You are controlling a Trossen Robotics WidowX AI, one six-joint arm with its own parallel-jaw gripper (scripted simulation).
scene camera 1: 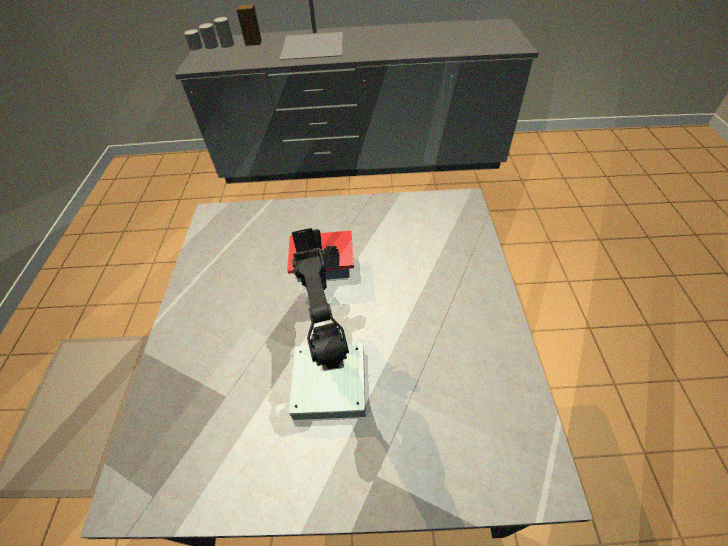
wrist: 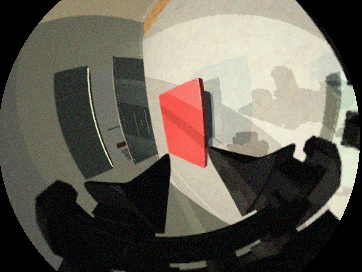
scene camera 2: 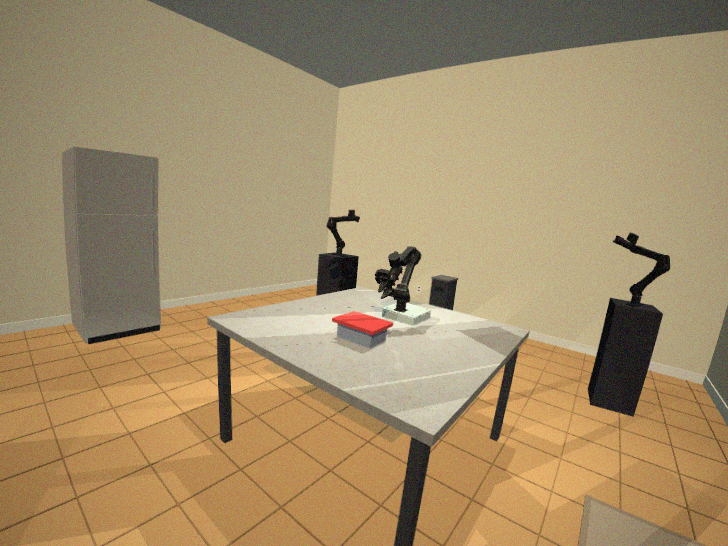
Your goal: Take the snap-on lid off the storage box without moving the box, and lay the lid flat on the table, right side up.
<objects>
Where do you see a red lid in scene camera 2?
At 371, 325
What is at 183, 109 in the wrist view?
A red lid.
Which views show the red lid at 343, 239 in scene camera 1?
Scene camera 1, the wrist view and scene camera 2: all of them.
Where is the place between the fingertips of my gripper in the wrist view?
189, 153
</objects>
